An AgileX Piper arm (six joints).
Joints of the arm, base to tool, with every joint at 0 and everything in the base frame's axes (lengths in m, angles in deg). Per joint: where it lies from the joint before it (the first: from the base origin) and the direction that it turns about. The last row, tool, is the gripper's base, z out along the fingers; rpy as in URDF.
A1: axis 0 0 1 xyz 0 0 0.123
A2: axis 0 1 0 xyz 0 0 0
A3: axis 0 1 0 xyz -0.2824 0 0.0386
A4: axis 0.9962 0 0.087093 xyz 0.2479 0 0.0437
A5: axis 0 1 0 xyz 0 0 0
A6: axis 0.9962 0 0.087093 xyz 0.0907 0 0.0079
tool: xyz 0 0 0 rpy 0 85 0
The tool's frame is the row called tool.
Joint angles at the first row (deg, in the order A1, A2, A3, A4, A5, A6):
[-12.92, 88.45, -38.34, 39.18, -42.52, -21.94]
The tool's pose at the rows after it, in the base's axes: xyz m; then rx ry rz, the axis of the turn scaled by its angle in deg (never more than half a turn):
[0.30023 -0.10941 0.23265 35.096 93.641 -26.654]
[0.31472 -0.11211 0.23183 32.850 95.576 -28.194]
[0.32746 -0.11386 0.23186 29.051 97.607 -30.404]
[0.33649 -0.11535 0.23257 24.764 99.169 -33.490]
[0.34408 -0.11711 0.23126 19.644 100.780 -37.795]
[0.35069 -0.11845 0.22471 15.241 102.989 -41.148]
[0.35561 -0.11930 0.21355 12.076 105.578 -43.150]
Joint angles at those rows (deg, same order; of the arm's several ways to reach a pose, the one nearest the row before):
[-13.04, 90.40, -41.34, 39.88, -41.76, -25.33]
[-13.04, 92.96, -44.66, 40.57, -40.21, -29.00]
[-13.04, 95.04, -47.59, 40.57, -38.74, -33.49]
[-13.04, 96.49, -49.74, 40.57, -38.03, -38.53]
[-13.04, 98.03, -51.41, 40.57, -38.03, -44.56]
[-13.04, 99.89, -52.55, 40.57, -37.80, -49.45]
[-13.04, 101.93, -53.06, 40.57, -37.46, -52.60]

